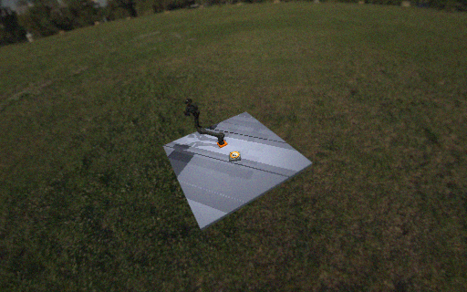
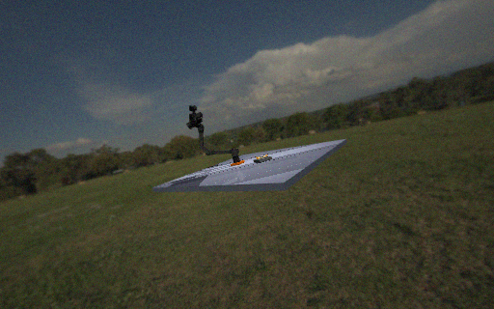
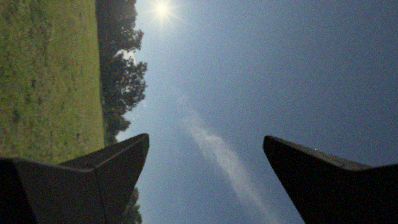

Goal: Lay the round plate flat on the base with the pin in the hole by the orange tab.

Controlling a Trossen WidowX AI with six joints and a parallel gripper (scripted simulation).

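My gripper tip is now 54 cm above the round plate, 37 cm to the right of it and 33 cm short of it. From my gripper tip the other things lie so: square grey base (56 cm below, 38 cm to the left, 35 cm ahead).
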